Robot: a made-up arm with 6 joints.
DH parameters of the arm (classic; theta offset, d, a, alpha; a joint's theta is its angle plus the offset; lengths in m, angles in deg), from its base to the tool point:
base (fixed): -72.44 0 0.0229 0
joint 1: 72.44 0.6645 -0.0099 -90
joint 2: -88.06 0 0.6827 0
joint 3: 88.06 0.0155 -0.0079 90
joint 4: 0 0.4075 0.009 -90
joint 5: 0 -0.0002 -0.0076 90
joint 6: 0 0.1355 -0.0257 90
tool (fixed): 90 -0.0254 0 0
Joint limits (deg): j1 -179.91..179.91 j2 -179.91..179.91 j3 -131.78..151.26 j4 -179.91..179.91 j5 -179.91..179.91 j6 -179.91..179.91
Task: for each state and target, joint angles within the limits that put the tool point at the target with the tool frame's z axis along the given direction. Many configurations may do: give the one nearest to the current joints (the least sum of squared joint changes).
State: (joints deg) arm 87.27 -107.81 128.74 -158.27 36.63 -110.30
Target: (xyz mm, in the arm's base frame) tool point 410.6 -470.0 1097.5 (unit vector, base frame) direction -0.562 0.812 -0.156
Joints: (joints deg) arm 130.89 -100.62 114.47 -160.61 5.31 -115.45
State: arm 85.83 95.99 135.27 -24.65 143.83 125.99
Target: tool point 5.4 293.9 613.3 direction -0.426 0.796 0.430
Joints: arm 96.56 75.61 145.26 -7.35 114.21 106.52
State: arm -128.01 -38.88 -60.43 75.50 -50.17 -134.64
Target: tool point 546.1 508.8 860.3 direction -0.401 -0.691 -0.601
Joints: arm -140.38 -36.29 -97.33 67.32 -48.80 -170.20
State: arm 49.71 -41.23 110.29 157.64 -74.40 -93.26
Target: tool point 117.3 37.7 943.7 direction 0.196 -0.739 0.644
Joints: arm 56.62 -16.48 150.00 142.46 -72.56 -121.54
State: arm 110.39 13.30 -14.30 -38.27 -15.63 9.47
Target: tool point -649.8 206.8 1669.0 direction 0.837 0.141 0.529
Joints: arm 157.25 31.71 4.24 -54.68 2.84 -8.35
